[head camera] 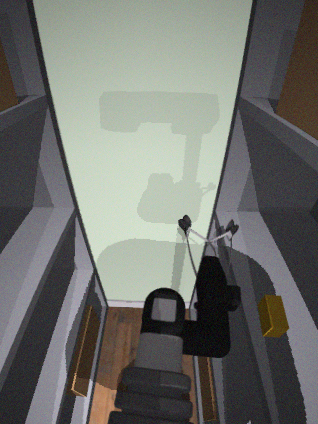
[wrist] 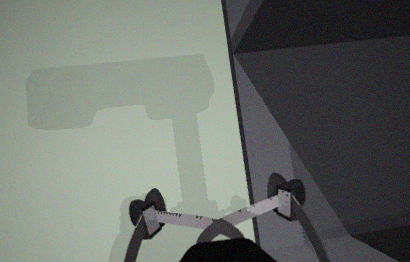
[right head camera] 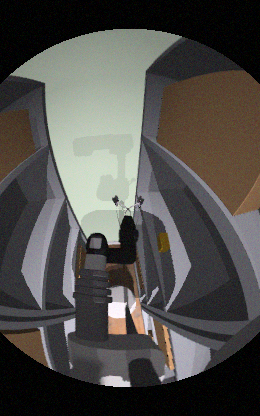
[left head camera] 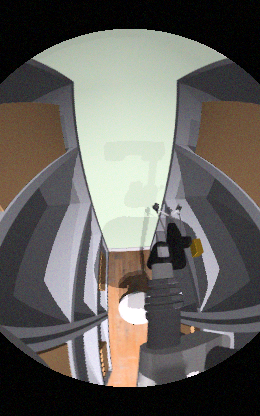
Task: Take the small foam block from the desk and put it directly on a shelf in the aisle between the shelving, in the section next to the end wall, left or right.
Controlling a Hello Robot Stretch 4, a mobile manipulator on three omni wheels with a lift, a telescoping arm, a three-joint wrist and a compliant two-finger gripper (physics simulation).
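Where they show: gripper, fingertip midpoint: (head camera: 208, 219) (wrist: 216, 195) (right head camera: 127, 196) (left head camera: 166, 204); robot's base, origin of the base link: (right head camera: 117, 300) (left head camera: 136, 306).
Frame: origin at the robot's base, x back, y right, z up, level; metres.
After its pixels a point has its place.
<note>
The foam block (head camera: 273, 316) @(z 1.024, x -0.336, y 0.272 m) (left head camera: 197, 248) @(z 1.023, x -0.330, y 0.274 m) (right head camera: 164, 242) @(z 1.024, x -0.334, y 0.282 m), yellow, stands on a grey shelf (head camera: 295, 325) @(z 0.964, x -0.341, y 0.363 m) of the right-hand shelving, in the section next to the pale end wall. It does not show in the wrist view. My gripper (head camera: 209, 226) @(z 1.151, x -0.535, y 0.093 m) (left head camera: 168, 207) @(z 1.151, x -0.535, y 0.093 m) (right head camera: 128, 201) @(z 1.151, x -0.535, y 0.093 m) (wrist: 216, 195) @(z 1.151, x -0.535, y 0.093 m) is open with nothing between its fingertips. It points toward the end wall, near the front edge of the right shelving. In the head view it is to the left of the block and apart from it.
The pale green end wall (head camera: 145, 60) @(z 1.506, x -0.837, y -0.125 m) (left head camera: 125, 110) @(z 1.613, x -0.836, y -0.136 m) (right head camera: 95, 110) @(z 1.581, x -0.839, y -0.112 m) (wrist: 110, 165) @(z 1.183, x -0.837, y -0.129 m) closes the aisle ahead and carries the robot's shadow. Grey shelving (head camera: 47, 225) @(z 0.963, x -0.629, y -0.498 m) stands on the left too. Brown boards show in the shelving on both sides. The wooden floor (head camera: 117, 335) @(z -0.027, x -0.586, y -0.317 m) runs between them.
</note>
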